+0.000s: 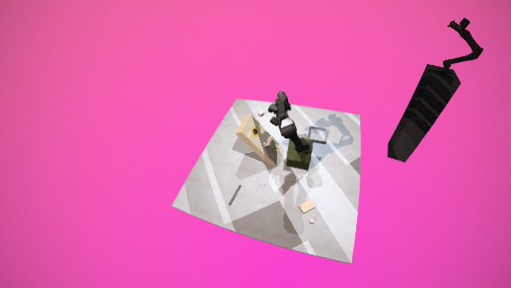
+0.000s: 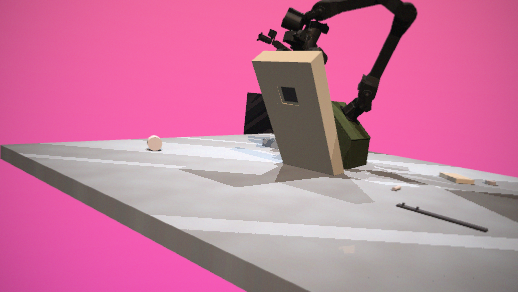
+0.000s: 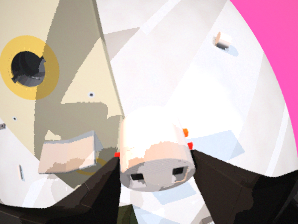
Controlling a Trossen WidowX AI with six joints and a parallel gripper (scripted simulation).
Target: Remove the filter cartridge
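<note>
The tray is 280 mm behind my gripper tip, 210 mm to the right of it and 260 mm below it. From my gripper tip the other things lie so: tan block 400 mm behind, 410 mm to the left, 270 mm below; then tan service panel 70 mm ahead, 120 mm to the left, 110 mm below; then white round filter cartridge right at my gripper tip.
</note>
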